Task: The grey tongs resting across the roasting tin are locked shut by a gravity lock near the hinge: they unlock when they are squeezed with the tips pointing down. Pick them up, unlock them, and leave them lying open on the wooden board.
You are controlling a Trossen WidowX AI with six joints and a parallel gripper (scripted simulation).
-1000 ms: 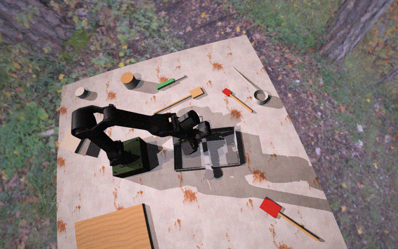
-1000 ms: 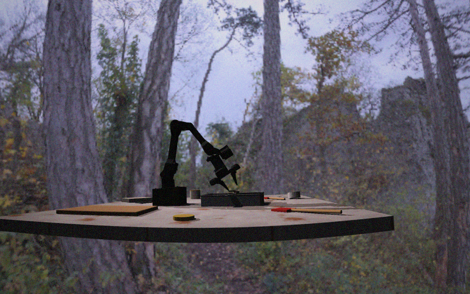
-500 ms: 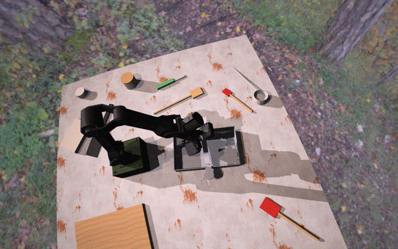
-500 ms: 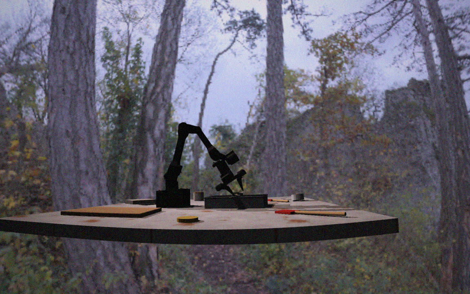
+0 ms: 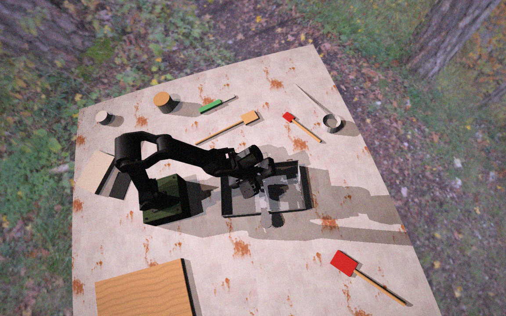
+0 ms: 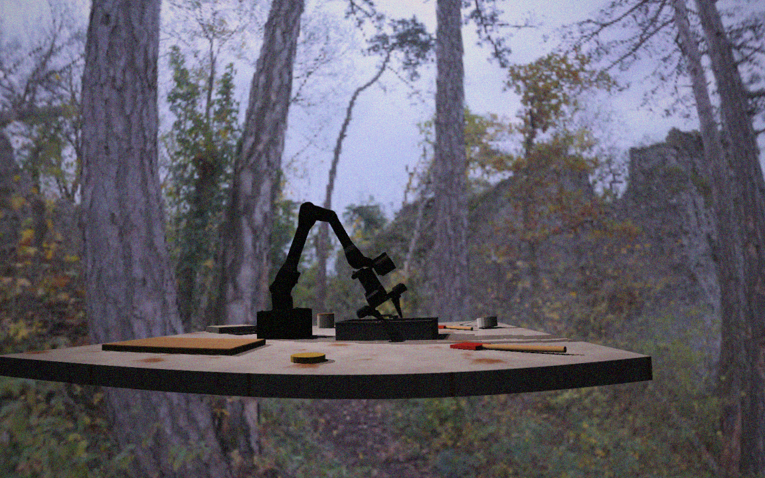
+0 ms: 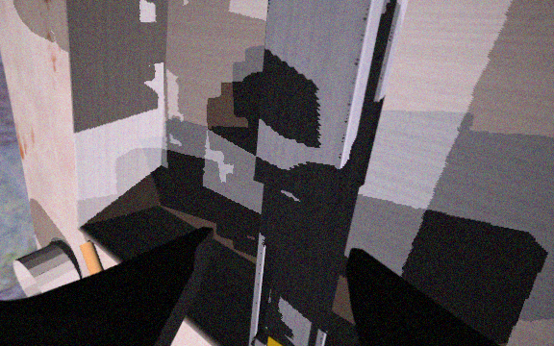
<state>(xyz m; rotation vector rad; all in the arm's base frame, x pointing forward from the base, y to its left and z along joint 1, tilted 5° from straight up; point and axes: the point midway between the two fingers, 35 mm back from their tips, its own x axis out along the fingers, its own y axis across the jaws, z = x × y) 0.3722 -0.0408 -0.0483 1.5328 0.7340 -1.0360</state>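
Right now the roasting tin is 3 cm to the right of my gripper tip, 2 cm below it and 2 cm behind it. Round my gripper tip: black spatula 54 cm behind, 28 cm to the left, 4 cm below; yellow disc 48 cm to the right, 22 cm behind, 4 cm below; large red spatula 45 cm to the right, 18 cm ahead, 4 cm below.
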